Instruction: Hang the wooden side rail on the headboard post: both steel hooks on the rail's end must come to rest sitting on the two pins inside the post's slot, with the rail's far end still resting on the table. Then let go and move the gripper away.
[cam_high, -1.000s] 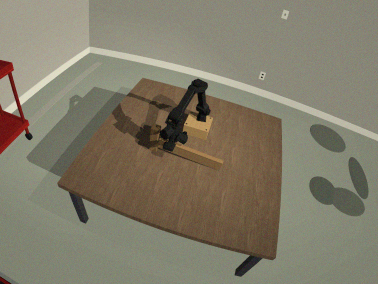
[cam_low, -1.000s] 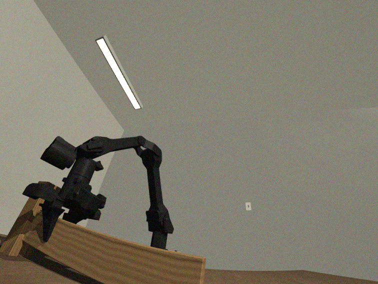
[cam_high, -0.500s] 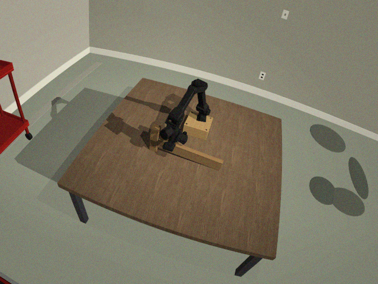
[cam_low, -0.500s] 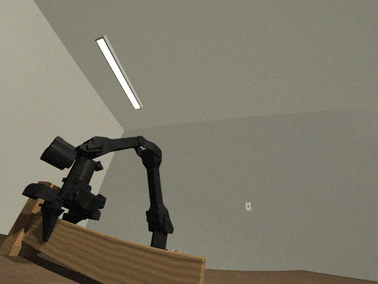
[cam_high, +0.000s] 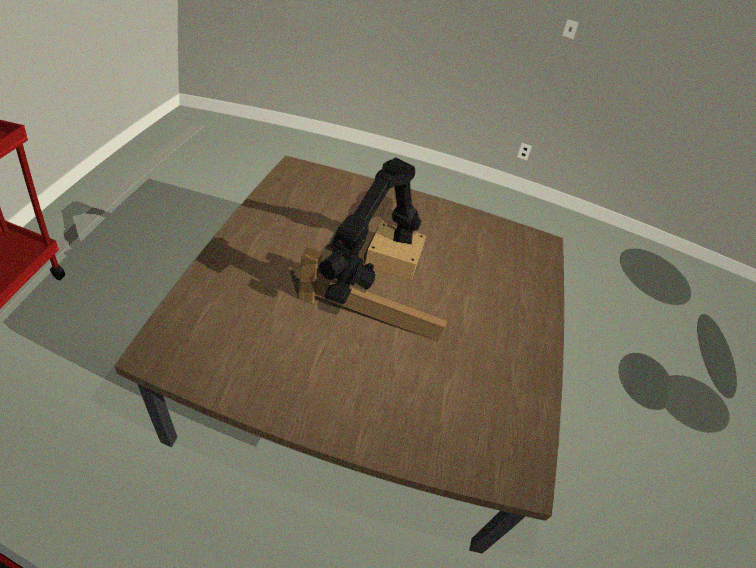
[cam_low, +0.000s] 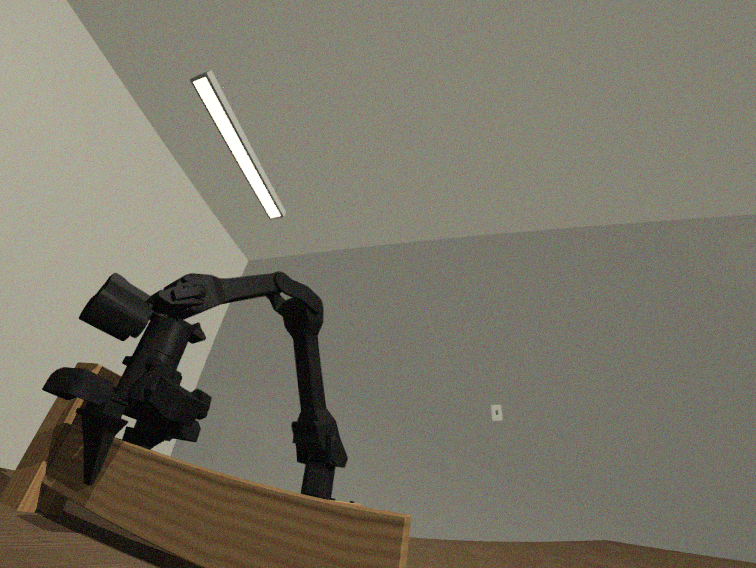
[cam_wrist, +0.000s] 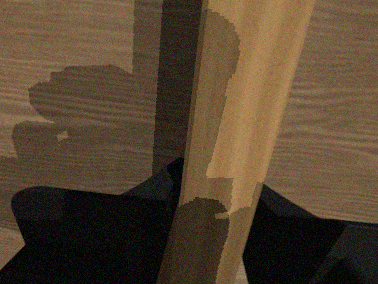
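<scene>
My gripper tip is 20 mm past the headboard post, 110 mm to the left of it and 40 mm below it.
</scene>
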